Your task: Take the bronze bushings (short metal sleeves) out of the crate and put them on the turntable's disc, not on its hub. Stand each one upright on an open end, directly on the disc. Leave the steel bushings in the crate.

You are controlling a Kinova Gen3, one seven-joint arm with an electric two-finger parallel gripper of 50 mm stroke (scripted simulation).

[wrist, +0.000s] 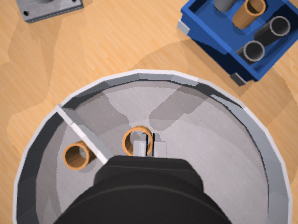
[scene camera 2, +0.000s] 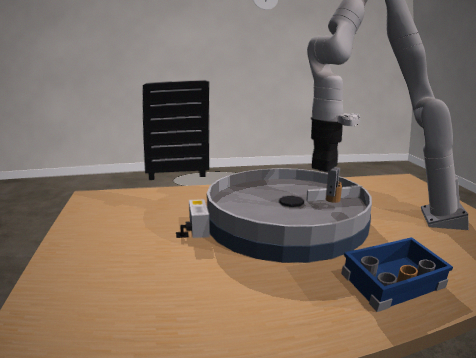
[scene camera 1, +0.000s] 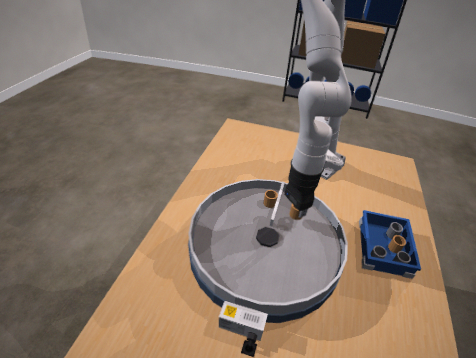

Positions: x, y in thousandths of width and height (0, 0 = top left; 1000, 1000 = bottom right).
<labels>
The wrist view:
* gripper: 505, 627
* grey turntable disc: 666, 578
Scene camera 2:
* gripper: 696, 543
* grey turntable disc: 591, 563
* blue crate: 825, 714
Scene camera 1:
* gripper: 631, 599
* grey turntable disc: 491, 672
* blue crate: 793, 627
</labels>
